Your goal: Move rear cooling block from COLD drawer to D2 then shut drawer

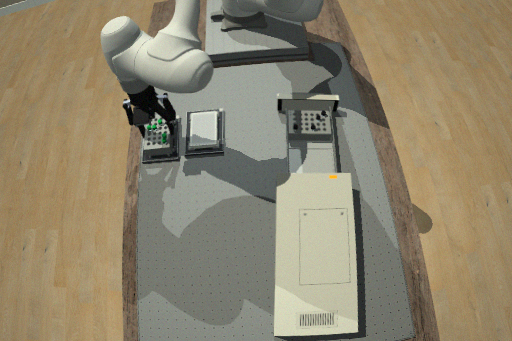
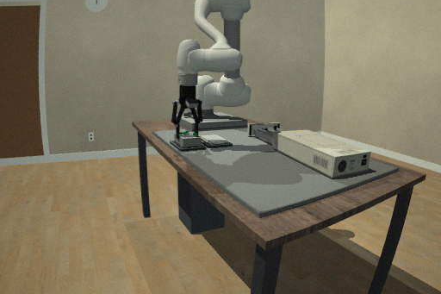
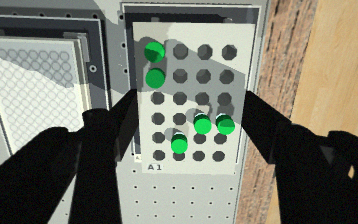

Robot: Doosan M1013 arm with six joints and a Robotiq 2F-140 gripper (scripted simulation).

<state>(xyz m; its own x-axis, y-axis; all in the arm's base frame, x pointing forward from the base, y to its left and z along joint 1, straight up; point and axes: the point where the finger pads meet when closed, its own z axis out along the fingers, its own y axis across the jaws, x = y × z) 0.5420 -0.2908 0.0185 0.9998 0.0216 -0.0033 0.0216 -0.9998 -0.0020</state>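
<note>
Now: the deck slot D2 6 cm below my hand. The rest, counted from my hand: cooler COLD: 45 cm to the left, 23 cm ahead, 3 cm below; then cooling block: 47 cm to the left, 3 cm below, 1 cm ahead.
</note>
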